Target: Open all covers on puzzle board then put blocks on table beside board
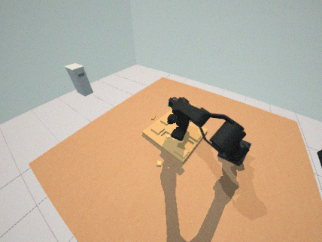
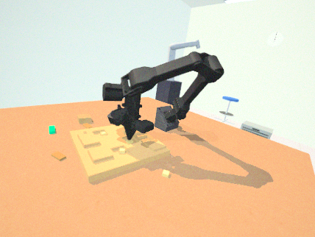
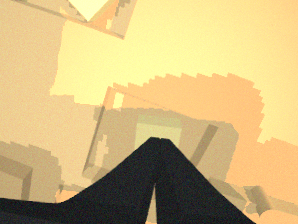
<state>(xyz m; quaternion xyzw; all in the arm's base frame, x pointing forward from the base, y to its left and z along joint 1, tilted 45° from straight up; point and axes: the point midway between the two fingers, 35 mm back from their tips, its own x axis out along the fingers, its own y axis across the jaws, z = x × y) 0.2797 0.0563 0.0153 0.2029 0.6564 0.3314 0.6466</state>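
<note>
My gripper tip is now 40 mm short of the tan puzzle board.
</note>
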